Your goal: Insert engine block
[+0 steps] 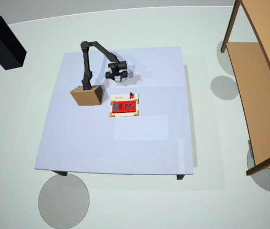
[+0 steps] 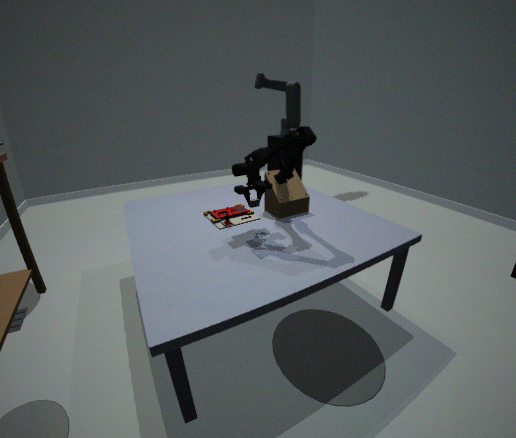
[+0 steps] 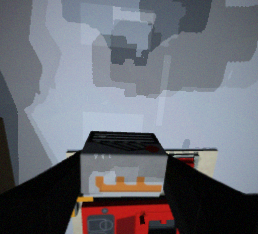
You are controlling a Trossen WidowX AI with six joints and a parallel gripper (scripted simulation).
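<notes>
My gripper tip is right at the engine block. Round my gripper tip: cream base plate 3 cm ahead, 20 cm to the right, 11 cm below.
</notes>
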